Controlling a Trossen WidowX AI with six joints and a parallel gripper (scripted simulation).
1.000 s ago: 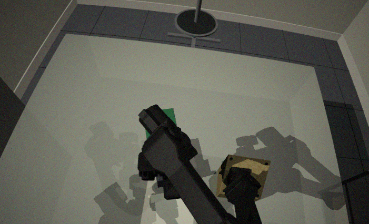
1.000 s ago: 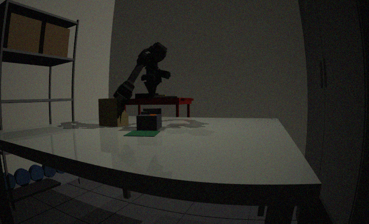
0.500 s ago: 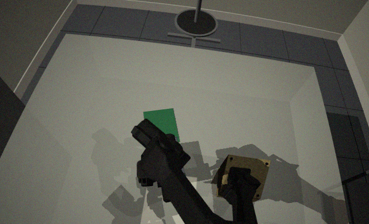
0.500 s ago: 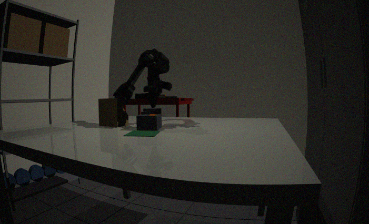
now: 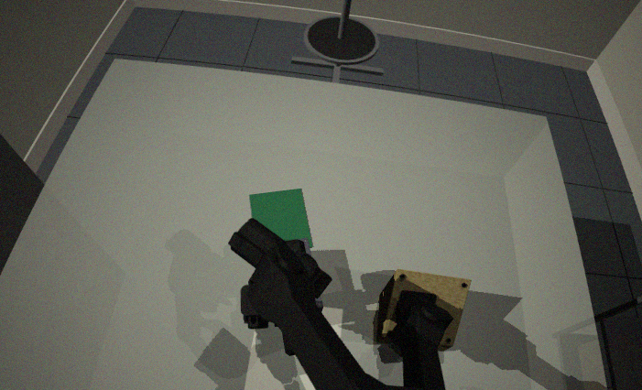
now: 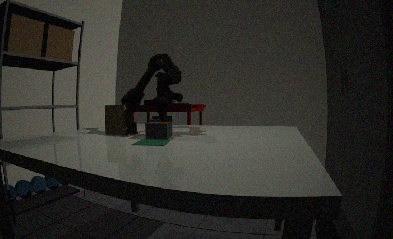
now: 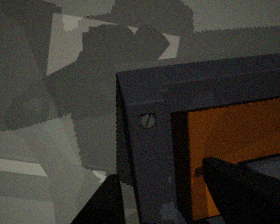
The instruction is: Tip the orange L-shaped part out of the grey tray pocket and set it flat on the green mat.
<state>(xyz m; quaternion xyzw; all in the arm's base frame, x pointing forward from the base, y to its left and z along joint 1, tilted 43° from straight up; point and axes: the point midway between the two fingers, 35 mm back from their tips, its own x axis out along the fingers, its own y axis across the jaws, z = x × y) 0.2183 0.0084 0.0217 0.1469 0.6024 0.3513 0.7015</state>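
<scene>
The L-shaped part lies 5 cm to the right of my gripper tip, 2 cm below it and 1 cm ahead of it. Also, from my gripper tip: green mat: 21 cm to the right, 8 cm below, 6 cm ahead.
</scene>
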